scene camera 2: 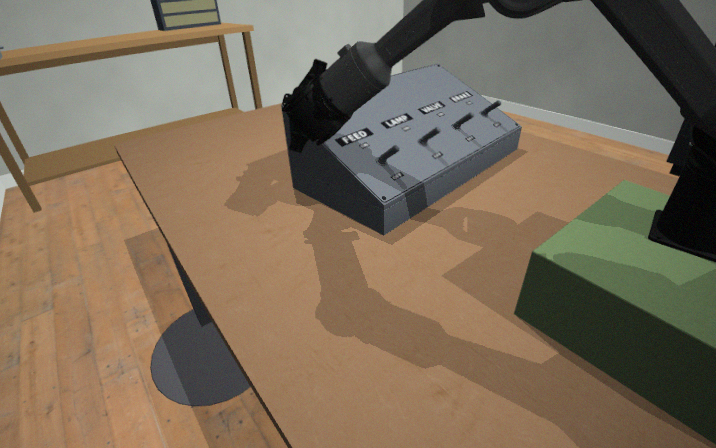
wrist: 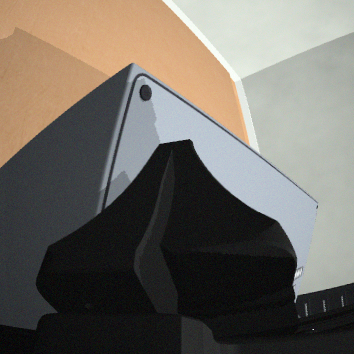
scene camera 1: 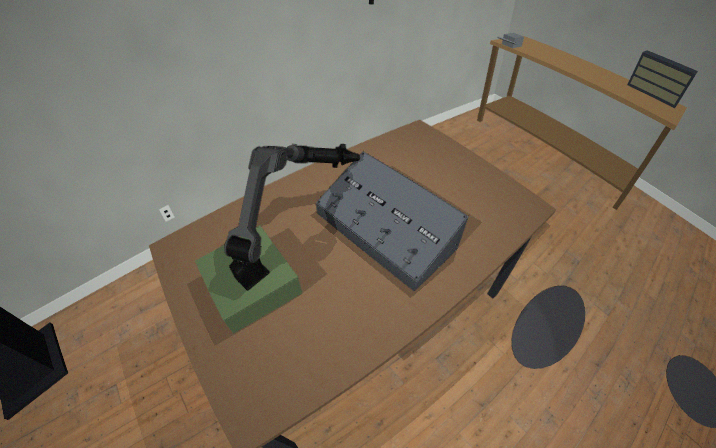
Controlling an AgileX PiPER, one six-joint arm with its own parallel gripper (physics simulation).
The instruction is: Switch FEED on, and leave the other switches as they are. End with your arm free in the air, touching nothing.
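Note:
The grey sloped switch box (scene camera 1: pixel 406 190) (scene camera 2: pixel 422 84) (wrist: pixel 240 165) stands on the table. Its FEED lever (scene camera 1: pixel 335 198) (scene camera 2: pixel 389 154) is at the end nearest scene camera 2, beside the LAMP lever (scene camera 1: pixel 360 213) (scene camera 2: pixel 430 136), VALVE lever (scene camera 1: pixel 384 232) (scene camera 2: pixel 463 121) and BRAKE lever (scene camera 1: pixel 411 253) (scene camera 2: pixel 491 108). All four levers lean alike, toward their OFF marks. My gripper (scene camera 1: pixel 360 156) (wrist: pixel 178 162) is shut and empty, by the box's upper corner at the FEED end, apart from the FEED lever. Whether it touches the box cannot be told. Its fingertips cannot be made out in scene camera 2.
The arm stands on a green block (scene camera 1: pixel 264 311) (scene camera 2: pixel 607 295) on the brown table (scene camera 1: pixel 337 348) (scene camera 2: pixel 295 338), in front of the box's lever side. A wooden bench (scene camera 1: pixel 596 79) (scene camera 2: pixel 126 44) stands farther off by the wall. My forearm reaches in above the table.

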